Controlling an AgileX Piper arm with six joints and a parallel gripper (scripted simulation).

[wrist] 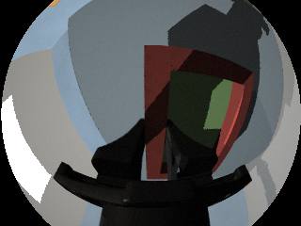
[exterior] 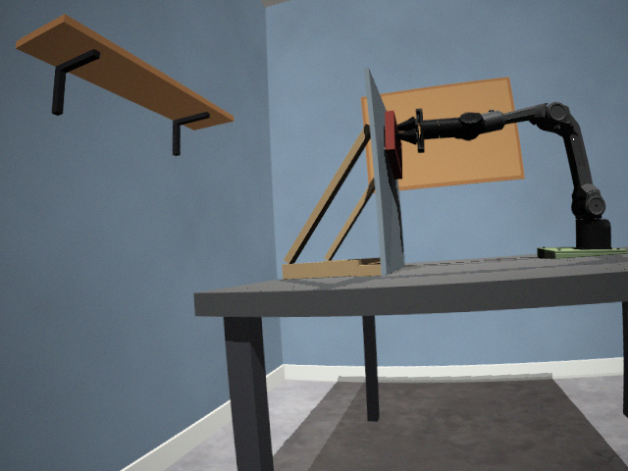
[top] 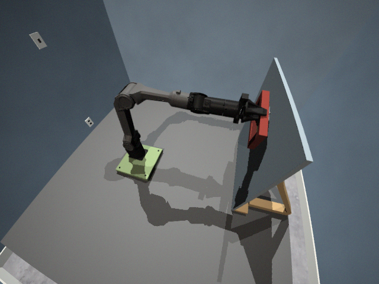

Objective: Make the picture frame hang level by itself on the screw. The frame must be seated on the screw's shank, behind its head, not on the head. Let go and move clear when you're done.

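The red picture frame is 5 cm below my hand, 2 cm to the left of it and 1 cm ahead of it. The rest, counted from my hand: grey upright panel: 16 cm below, 3 cm ahead, 1 cm to the left.
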